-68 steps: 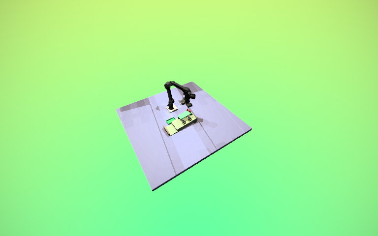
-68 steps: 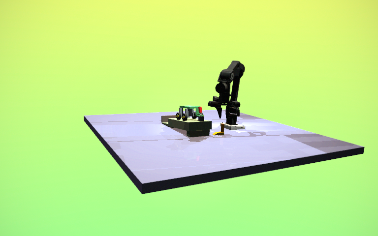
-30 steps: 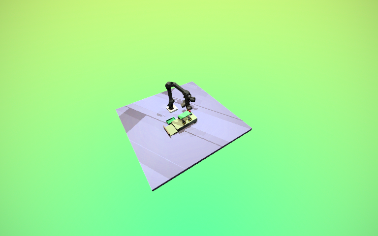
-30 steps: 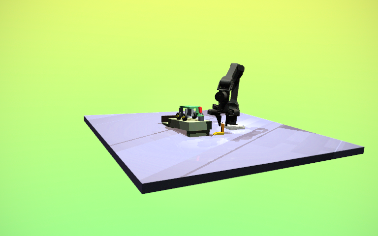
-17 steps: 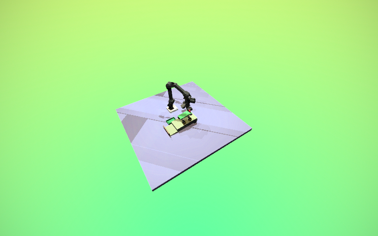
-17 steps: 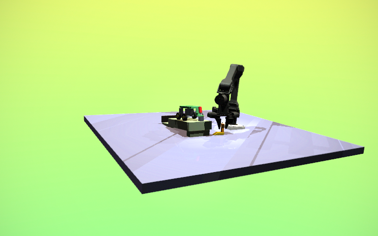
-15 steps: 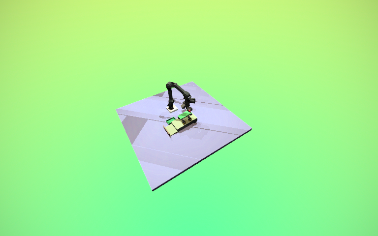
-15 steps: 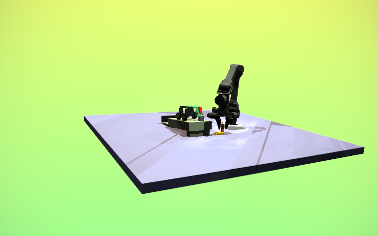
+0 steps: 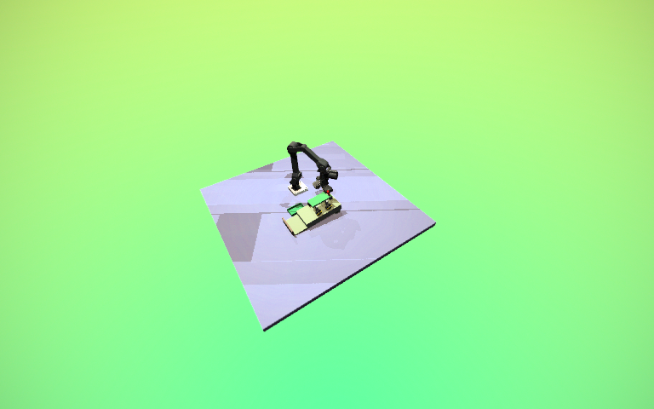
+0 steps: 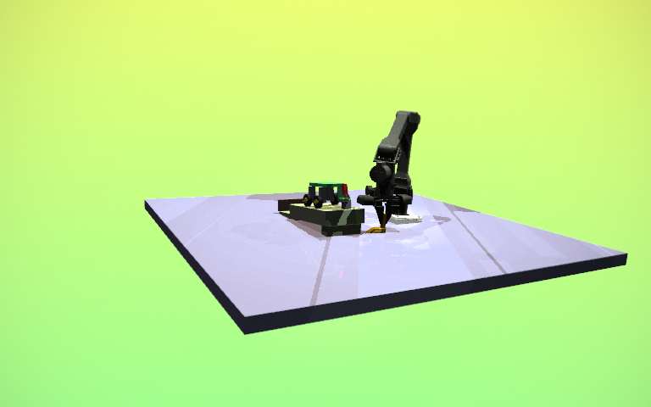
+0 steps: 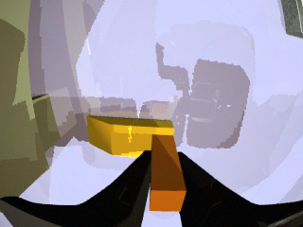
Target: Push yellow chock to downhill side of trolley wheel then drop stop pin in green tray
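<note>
Right now my gripper tip is 26 cm to the left of the green tray and 4 cm above it. Also, from my gripper tip: olive ramp: 16 cm to the right, 14 cm ahead, 2 cm above; yellow chock: 2 cm ahead, 1 cm to the right, 1 cm below; red-headed stop pin: 13 cm ahead, 10 cm above, 6 cm to the right.
</note>
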